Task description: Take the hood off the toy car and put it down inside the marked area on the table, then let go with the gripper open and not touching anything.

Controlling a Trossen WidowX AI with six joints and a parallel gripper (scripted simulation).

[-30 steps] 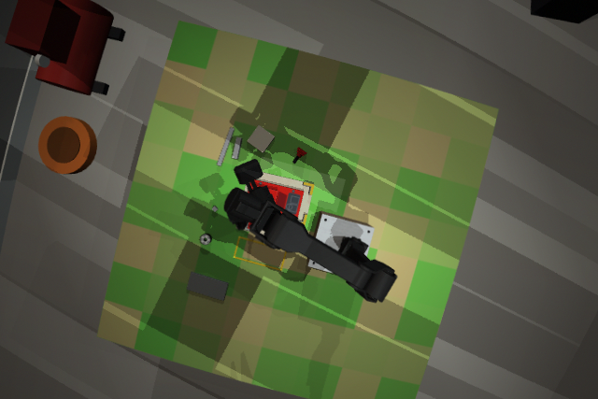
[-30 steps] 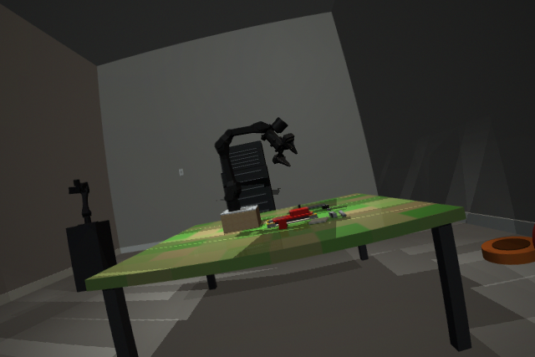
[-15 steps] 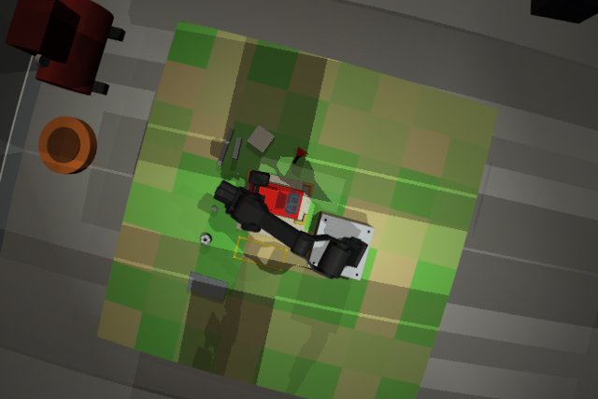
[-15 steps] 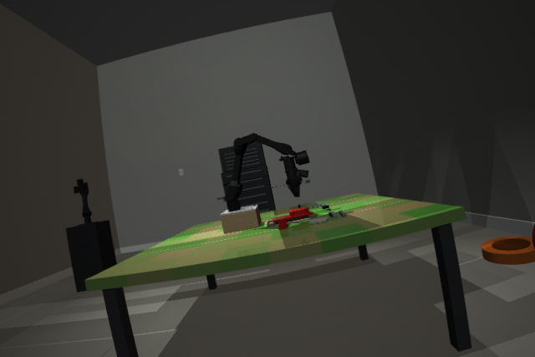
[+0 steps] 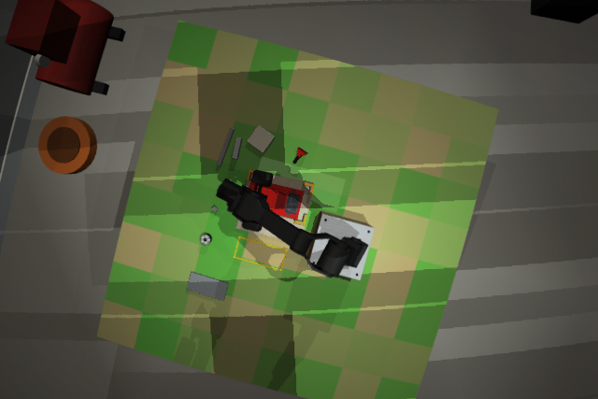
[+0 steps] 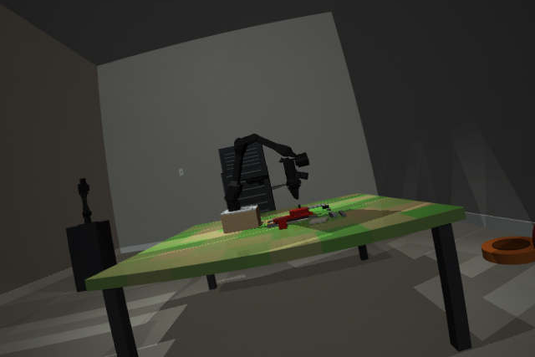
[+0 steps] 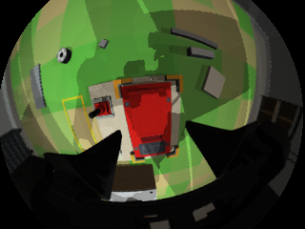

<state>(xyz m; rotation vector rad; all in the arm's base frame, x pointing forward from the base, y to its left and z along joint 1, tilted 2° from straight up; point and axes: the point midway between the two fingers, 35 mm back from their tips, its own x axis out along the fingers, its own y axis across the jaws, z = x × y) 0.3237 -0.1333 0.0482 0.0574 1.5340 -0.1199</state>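
My gripper tip is now 60 mm above the red hood. From my gripper tip the other things lie so: grey plate: 370 mm to the left, 180 mm ahead, 100 mm below; then beige panel: 210 mm to the right, 100 mm below, 30 mm ahead.
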